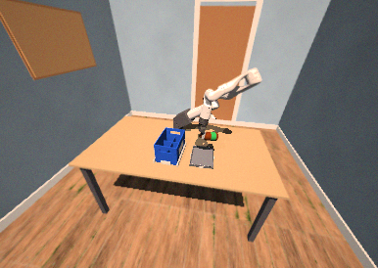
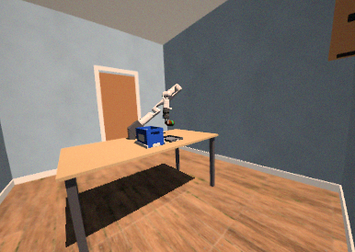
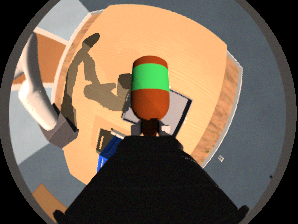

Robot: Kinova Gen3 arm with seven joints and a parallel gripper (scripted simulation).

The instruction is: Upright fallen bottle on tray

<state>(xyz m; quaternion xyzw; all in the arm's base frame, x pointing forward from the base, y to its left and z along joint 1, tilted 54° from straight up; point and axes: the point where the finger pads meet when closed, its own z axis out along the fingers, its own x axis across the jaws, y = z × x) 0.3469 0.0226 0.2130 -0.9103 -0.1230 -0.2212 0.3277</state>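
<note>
The bottle lies 20 mm behind my hand, 40 mm to the left of it and 10 mm below it. From my hand the other things lie so: blue crate: 50 mm ahead, 260 mm to the right, 120 mm below; then tray: 30 mm ahead, 20 mm to the left, 190 mm below.
</note>
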